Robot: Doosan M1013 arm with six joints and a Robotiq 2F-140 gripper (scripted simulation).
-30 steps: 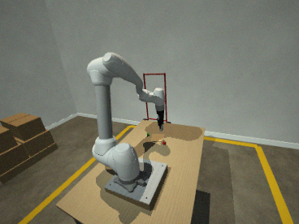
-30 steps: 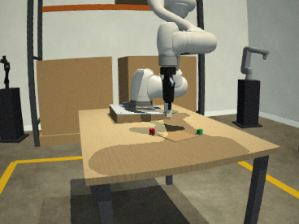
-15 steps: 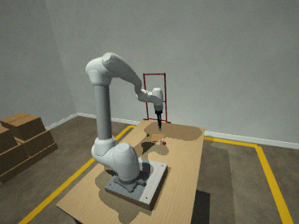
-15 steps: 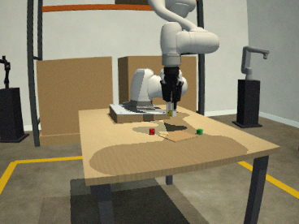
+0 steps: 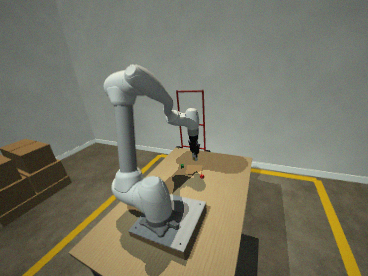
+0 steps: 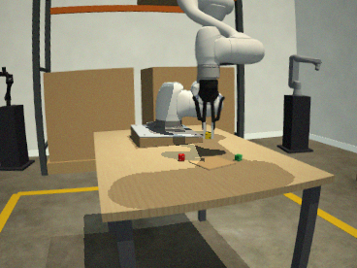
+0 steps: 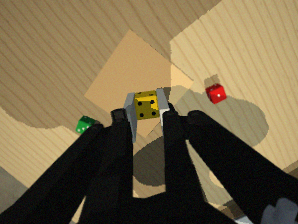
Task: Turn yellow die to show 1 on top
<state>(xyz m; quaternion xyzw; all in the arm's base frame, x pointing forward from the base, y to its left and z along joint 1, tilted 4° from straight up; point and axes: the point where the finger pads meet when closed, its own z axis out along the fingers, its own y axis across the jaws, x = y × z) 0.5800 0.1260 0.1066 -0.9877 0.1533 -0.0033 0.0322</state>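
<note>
Now: hand 14 cm above the tan mat and 2 cm to the right of it. Round my hand: green die: 13 cm to the left, 13 cm below, 2 cm behind; yellow die: 2 cm below; red die: 13 cm below, 10 cm to the right, 7 cm behind.
</note>
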